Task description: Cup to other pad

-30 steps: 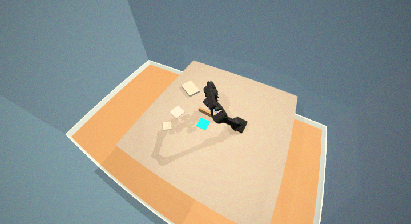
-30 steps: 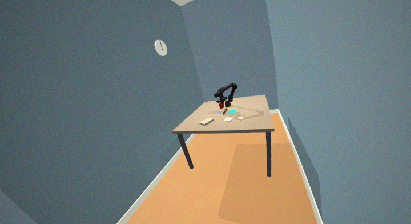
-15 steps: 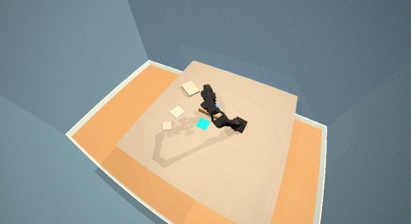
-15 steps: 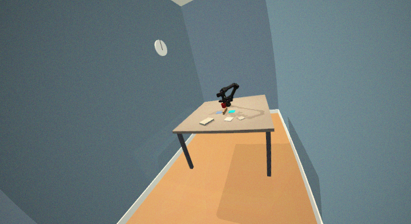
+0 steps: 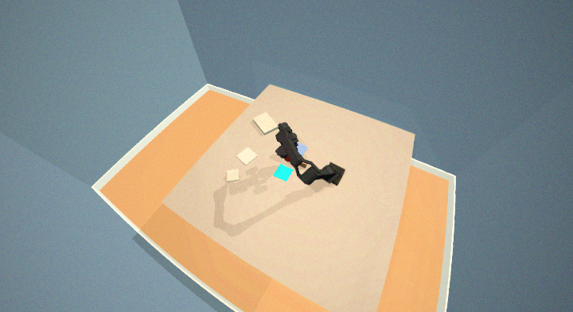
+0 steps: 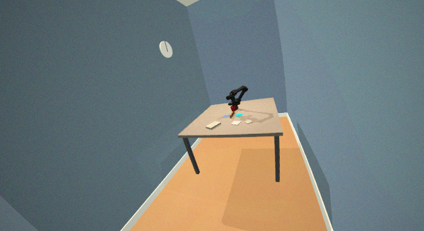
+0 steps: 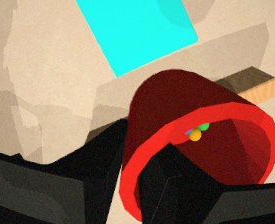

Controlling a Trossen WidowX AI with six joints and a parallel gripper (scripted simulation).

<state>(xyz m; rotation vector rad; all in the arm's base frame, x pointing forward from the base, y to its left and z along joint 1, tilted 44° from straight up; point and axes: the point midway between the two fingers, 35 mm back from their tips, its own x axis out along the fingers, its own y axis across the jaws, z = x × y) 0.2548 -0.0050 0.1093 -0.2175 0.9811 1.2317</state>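
Right now my gripper tip is 2 cm short of the cyan pad, 6 cm to the right of it and 12 cm above it. Round my gripper tip: light blue pad 3 cm ahead, 15 cm to the right, 12 cm below; cup 3 cm ahead, 2 cm to the right; wooden bar 3 cm ahead, 5 cm to the right, 10 cm below.
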